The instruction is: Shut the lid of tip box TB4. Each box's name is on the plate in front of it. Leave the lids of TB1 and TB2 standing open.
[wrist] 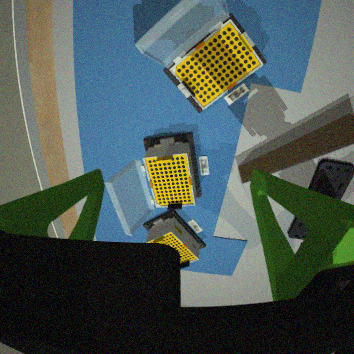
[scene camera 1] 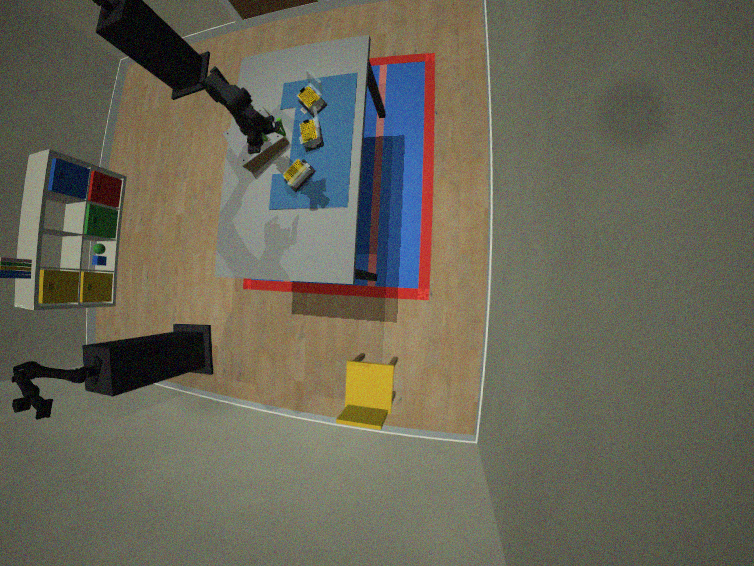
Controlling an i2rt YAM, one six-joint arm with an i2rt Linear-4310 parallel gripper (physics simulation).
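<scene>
Tip box TB4 has a yellow rack and stands on the blue mat. Its clear lid stands open, leaning away from the TB4 name plate. A middle tip box has its clear lid open. A third tip box is partly hidden by the gripper body in the wrist view; its lid state there is unclear. These two boxes' plates are too small to read. My gripper is open and empty, above the table beside the middle box.
A brown bar stands on the grey table beside the mat, near TB4's plate side. A black block is beside the bar. A yellow chair, a shelf unit and another black arm on a pedestal stand away from the table.
</scene>
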